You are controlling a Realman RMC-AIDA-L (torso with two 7-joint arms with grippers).
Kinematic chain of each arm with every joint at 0, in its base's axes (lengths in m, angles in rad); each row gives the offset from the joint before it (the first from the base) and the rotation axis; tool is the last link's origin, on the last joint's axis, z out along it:
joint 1: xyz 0 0 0.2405 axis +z
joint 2: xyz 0 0 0 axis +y
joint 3: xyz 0 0 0.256 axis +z
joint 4: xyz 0 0 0 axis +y
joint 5: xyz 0 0 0.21 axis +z
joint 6: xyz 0 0 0 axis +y
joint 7: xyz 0 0 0.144 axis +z
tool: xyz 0 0 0
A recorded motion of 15 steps. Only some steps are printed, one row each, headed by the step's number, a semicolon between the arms.
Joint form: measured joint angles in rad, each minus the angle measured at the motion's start. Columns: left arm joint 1, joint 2, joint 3, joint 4, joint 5, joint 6, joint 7; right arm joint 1, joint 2, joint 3, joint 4, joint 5, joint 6, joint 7.
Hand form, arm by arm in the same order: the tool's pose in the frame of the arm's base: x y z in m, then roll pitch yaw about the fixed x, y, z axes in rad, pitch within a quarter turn. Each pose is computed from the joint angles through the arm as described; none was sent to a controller.
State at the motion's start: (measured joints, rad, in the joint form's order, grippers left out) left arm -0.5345 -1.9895 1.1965 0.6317 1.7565 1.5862 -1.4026; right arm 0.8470 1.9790 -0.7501 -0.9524 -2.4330 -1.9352 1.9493
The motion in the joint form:
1: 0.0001 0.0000 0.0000 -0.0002 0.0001 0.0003 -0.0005; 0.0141 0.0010 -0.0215 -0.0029 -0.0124 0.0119 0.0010
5: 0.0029 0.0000 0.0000 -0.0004 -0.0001 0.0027 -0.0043; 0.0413 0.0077 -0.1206 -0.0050 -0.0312 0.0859 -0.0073
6: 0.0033 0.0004 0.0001 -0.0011 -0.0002 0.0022 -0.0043; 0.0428 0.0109 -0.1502 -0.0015 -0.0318 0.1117 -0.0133
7: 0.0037 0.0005 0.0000 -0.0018 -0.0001 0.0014 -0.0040; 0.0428 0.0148 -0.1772 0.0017 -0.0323 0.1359 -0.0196
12: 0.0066 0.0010 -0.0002 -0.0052 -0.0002 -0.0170 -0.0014; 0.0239 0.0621 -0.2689 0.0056 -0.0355 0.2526 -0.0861
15: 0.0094 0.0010 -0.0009 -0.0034 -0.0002 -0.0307 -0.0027; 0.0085 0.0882 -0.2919 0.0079 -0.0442 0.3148 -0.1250
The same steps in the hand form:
1: -0.2380 0.3104 -0.0247 3.0490 -0.3717 0.3194; 0.1718 0.3713 0.0594 3.1189 -0.0511 -0.4607
5: -0.2387 0.3094 -0.0246 3.0451 -0.3720 0.3265; 0.1617 0.3813 0.0466 -3.1185 -0.1260 -0.3872
6: -0.2391 0.3094 -0.0246 3.0455 -0.3716 0.3275; 0.1609 0.3831 0.0417 -3.1088 -0.1427 -0.3682
7: -0.2394 0.3093 -0.0246 3.0461 -0.3714 0.3283; 0.1605 0.3844 0.0367 -3.1008 -0.1573 -0.3509
12: -0.2420 0.3107 -0.0251 3.0640 -0.3684 0.3316; 0.1604 0.3847 0.0073 -3.0797 -0.1854 -0.2510
15: -0.2435 0.3120 -0.0251 3.0785 -0.3666 0.3339; 0.1630 0.3848 -0.0056 -3.0593 -0.1862 -0.2117

